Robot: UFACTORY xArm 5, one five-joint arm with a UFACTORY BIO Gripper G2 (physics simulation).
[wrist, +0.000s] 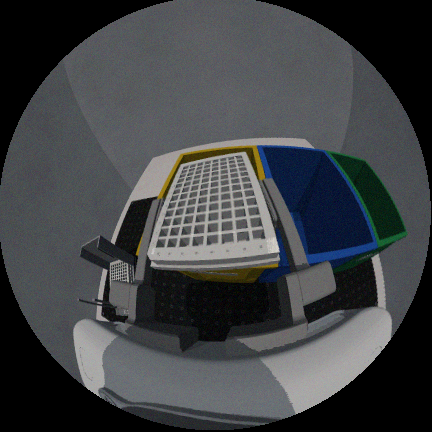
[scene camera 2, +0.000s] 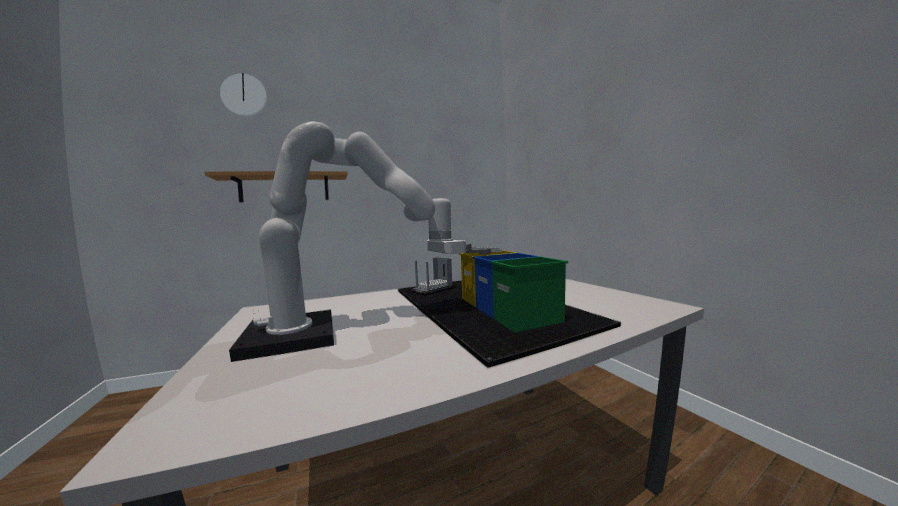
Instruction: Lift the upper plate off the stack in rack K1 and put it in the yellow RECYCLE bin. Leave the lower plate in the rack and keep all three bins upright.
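Where they show: end effector, tool point: [wrist: 211, 212] [scene camera 2: 476, 250]; arm's base, origin of the base link: [scene camera 2: 289, 326].
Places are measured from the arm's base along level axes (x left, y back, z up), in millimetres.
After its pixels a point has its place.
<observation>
My gripper [scene camera 2: 483, 249] [wrist: 213, 194] {x -53, y -628, z 174 mm} is shut on the upper plate, a white gridded plate [wrist: 212, 212] {x -56, y -618, z 187 mm} held roughly level between its long grey fingers. The plate is over the opening of the yellow bin [scene camera 2: 468, 292] {x -39, y -594, z 21 mm} [wrist: 250, 275] {x -82, y -586, z 83 mm}, close to rim height; the plate hides most of the bin's inside. The right finger in the wrist view overlaps the seam between the yellow and blue bins. Rack K1 [scene camera 2: 438, 270] {x 280, y -637, z 57 mm} [wrist: 92, 254] {x 286, y -633, z 79 mm} stands at the mat's far end, with the white lower plate [scene camera 2: 433, 285] {x 182, y -559, z 13 mm} [wrist: 120, 271] {x 227, y -613, z 14 mm} low in it.
The blue bin [scene camera 2: 483, 298] {x -164, y -571, z 30 mm} [wrist: 325, 205] {x -237, y -661, z 94 mm} and green bin [scene camera 2: 531, 295] {x -359, y -589, z 77 mm} [wrist: 376, 200] {x -363, y -624, z 127 mm} stand upright in a row beside the yellow one, on the black mat [scene camera 2: 502, 348] {x -405, y -448, z -19 mm} [wrist: 175, 300] {x 74, y -557, z -19 mm}. Thin posts rise at the rack's side. A wooden shelf [scene camera 2: 251, 176] hangs on the wall behind the arm.
</observation>
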